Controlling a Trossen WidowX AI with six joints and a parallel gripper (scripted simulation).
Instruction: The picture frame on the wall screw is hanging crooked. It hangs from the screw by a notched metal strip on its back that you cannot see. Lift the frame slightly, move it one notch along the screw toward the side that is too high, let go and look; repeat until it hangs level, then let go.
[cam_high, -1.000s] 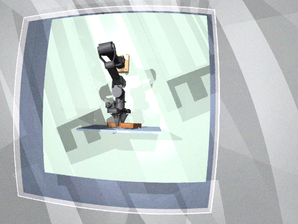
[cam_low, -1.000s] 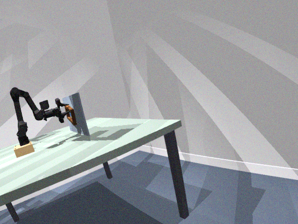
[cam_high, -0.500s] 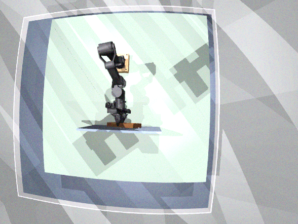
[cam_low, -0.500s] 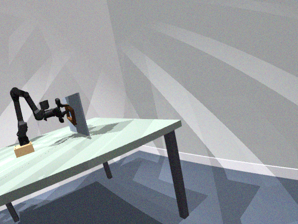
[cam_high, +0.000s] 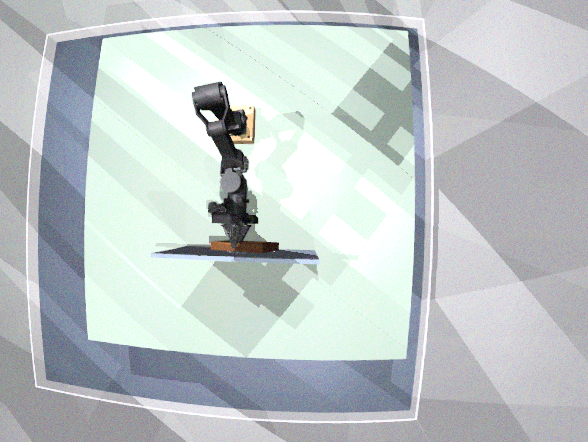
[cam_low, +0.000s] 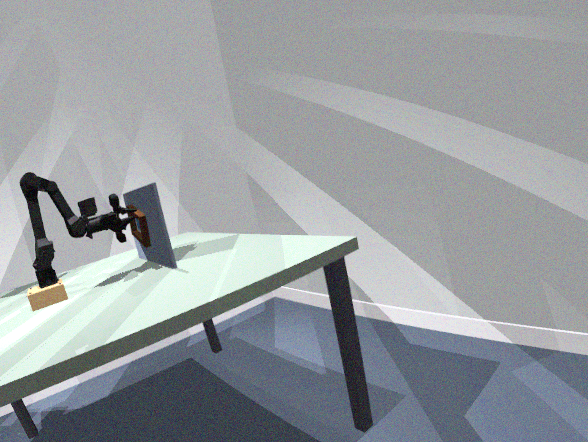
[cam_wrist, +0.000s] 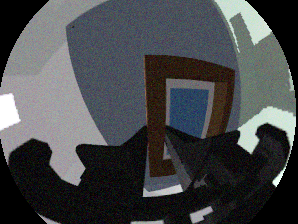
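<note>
The picture frame lies 5 cm below my gripper tip, 2 cm to the left of it and 1 cm ahead of it. Also, from my gripper tip: wall panel (6 cm below, 2 cm ahead).
</note>
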